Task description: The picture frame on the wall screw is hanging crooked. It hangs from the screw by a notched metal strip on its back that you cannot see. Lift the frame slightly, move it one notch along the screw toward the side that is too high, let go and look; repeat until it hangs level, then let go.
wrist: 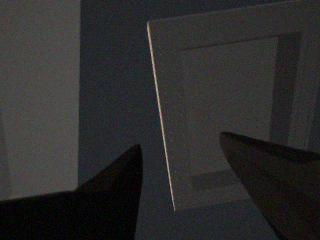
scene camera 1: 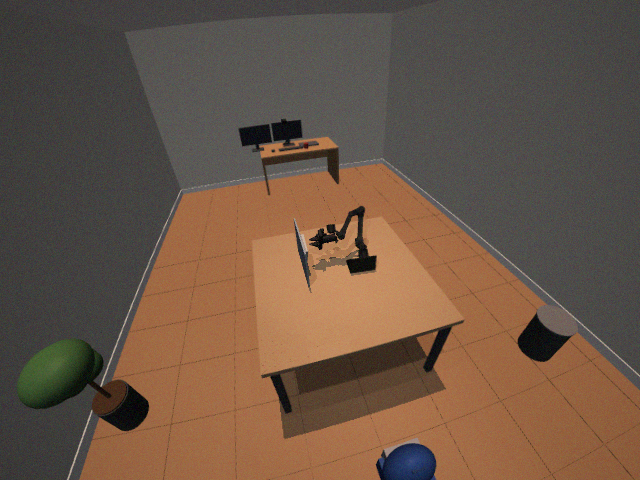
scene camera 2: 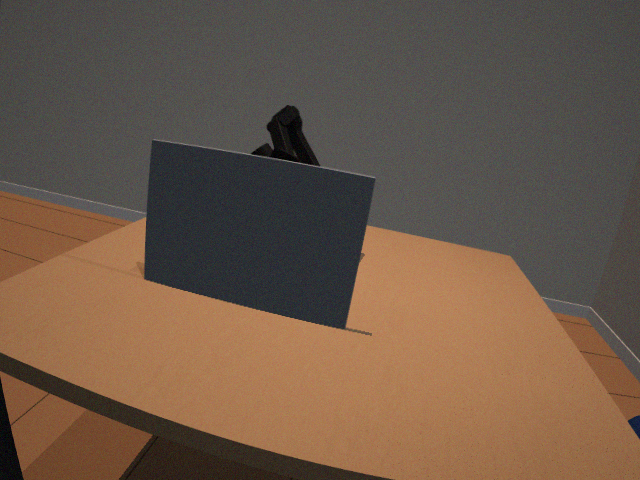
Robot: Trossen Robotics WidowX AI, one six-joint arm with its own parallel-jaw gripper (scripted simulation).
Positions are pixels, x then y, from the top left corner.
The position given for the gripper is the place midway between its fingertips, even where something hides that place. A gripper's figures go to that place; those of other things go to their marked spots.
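The gripper (wrist: 180, 144) is 0.11 m from the lens, and there's a picture frame (wrist: 245, 74) that's 0.17 m from the lens.
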